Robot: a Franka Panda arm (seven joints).
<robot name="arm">
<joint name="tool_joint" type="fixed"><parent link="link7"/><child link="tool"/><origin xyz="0 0 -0.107" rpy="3.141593 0 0"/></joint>
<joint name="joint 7" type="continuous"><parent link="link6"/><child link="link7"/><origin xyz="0.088 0 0"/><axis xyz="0 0 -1"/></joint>
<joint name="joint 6" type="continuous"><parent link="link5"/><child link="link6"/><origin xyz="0 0 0"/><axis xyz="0 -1 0"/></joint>
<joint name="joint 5" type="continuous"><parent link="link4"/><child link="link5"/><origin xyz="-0.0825 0 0.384"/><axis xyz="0 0 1"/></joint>
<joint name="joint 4" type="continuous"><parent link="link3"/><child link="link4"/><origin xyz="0.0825 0 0"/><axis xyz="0 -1 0"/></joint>
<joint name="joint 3" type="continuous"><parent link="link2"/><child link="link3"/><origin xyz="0 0 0.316"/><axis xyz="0 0 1"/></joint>
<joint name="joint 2" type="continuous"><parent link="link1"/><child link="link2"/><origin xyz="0 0 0"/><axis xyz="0 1 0"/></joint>
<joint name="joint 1" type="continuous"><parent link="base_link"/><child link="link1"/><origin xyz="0 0 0.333"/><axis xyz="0 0 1"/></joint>
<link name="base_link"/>
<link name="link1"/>
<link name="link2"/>
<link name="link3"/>
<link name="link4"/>
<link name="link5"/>
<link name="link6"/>
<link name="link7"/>
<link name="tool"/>
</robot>
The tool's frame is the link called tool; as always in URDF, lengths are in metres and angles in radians. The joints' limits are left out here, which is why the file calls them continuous.
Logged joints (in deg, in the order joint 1, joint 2, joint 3, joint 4, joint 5, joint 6, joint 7), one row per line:
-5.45 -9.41 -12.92 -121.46 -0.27 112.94 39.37
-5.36 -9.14 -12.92 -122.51 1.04 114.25 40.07
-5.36 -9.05 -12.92 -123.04 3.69 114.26 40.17
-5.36 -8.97 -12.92 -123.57 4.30 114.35 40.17
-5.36 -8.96 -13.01 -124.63 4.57 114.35 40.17
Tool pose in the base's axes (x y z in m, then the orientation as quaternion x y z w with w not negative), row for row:
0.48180 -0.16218 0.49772 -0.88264 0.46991 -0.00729 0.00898
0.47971 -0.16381 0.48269 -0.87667 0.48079 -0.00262 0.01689
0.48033 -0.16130 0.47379 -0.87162 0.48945 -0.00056 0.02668
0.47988 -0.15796 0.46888 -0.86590 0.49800 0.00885 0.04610
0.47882 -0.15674 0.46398 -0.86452 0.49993 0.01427 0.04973
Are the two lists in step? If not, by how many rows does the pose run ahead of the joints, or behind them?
The pose runs 1 row behind the joints: the pose in row i belongs to the joints in row i - 1.
